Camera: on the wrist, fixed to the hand. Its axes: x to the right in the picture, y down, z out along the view.
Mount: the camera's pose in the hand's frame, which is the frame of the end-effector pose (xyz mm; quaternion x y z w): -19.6 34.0 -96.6 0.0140 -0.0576 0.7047 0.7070
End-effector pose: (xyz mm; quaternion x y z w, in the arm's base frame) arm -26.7 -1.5 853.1 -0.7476 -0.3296 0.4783 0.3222
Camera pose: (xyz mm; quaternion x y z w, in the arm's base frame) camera 62.8 -52.8 868.2 0.7287 -0.2819 -0.6129 0.1178
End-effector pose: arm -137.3 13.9 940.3 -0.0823 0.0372 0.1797 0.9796
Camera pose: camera -171.9 21.6 842.3 -0.0079 0.0304 0.8216 0.5692
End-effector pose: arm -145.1 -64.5 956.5 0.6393 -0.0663 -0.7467 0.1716
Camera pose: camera -42.4 -77.9 968.8 0.3646 -0.5177 -0.4429 0.6347
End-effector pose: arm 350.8 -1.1 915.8 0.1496 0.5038 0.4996 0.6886
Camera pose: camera 251.2 -30.8 907.4 0.4992 0.2181 0.8228 0.1617
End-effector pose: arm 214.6 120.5 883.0 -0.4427 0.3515 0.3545 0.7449
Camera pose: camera 156.0 40.6 850.6 -0.0344 0.5225 0.7961 0.3033
